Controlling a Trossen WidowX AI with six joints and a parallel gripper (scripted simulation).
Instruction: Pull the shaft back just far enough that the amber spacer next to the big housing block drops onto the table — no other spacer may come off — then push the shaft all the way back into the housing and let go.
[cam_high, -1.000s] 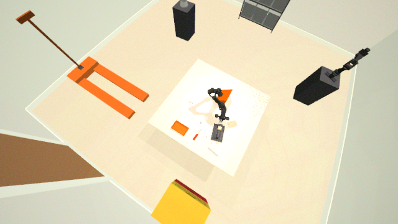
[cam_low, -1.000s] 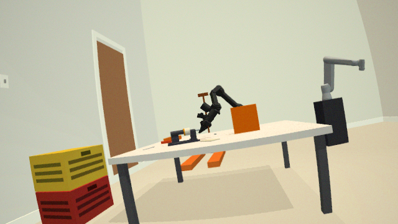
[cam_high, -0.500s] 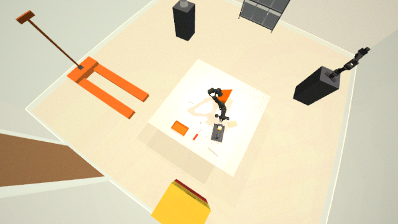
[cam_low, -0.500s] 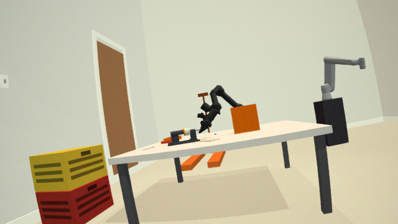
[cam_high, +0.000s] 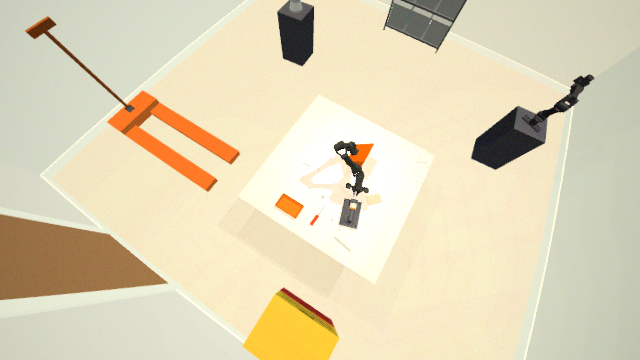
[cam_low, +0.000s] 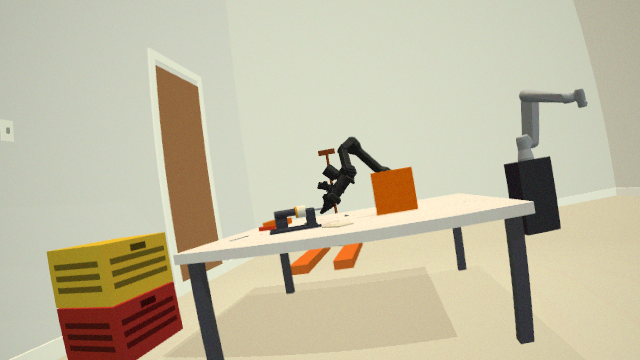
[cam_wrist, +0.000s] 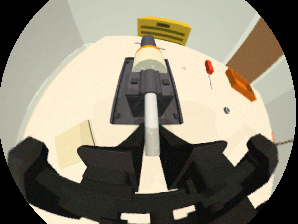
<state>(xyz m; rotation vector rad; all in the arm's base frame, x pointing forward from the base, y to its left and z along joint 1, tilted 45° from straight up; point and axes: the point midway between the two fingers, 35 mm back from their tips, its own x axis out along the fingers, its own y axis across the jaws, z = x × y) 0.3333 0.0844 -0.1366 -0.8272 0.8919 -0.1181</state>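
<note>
The grey shaft lies 5 cm ahead of my gripper tip, 3 cm above it and 1 cm to the left of it. The rest, counted from my gripper tip: beige card 16 cm to the left, 8 cm behind, 5 cm below; white spacer 9 cm ahead, 2 cm to the left, 2 cm above; dark shaft fixture 13 cm ahead, 3 cm to the left, 1 cm below.
</note>
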